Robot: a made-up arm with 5 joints.
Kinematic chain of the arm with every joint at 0, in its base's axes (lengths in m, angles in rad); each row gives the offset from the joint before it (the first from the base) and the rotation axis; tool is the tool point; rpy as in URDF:
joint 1: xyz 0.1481 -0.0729 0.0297 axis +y
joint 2: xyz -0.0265 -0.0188 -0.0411 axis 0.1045 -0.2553 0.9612
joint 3: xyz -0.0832 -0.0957 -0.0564 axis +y
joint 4: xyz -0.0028 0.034 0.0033 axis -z
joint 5: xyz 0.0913 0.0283 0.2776 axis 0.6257 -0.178 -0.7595
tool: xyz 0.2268 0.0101 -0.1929 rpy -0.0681 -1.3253 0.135
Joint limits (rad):
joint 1: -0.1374..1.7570
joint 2: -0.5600..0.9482
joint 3: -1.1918..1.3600
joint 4: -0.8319..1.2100
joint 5: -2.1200..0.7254
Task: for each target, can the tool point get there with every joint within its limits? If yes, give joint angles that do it. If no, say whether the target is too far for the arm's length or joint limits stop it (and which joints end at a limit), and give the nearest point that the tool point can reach.
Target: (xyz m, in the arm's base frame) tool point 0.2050 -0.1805 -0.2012
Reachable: yes | joints 0.3683 0.5332 0.6536 0.5153 -1.8561
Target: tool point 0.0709 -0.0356 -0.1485
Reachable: yes | joints 0.8565 -0.3042 0.4845 -0.4853 -1.2820
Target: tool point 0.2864 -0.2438 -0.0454
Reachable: yes | joints 0.4111 -0.0700 -0.0903 0.4574 -0.5300
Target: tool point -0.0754 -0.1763 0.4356
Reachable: no: joint limits stop it (at a limit: joint 2, joint 3, joint 5) | nearest point 0.0085 -0.2019 0.2833 | short by 0.176 m
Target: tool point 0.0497 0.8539 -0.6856
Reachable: no: too far | nearest point 0.1081 0.1201 -0.2608 | short by 0.850 m
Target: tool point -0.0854 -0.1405 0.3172
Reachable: no: joint limits stop it (at a limit: joint 2, joint 3, joint 4, joint 5) | nearest point -0.0336 -0.0996 0.2535 | short by 0.092 m
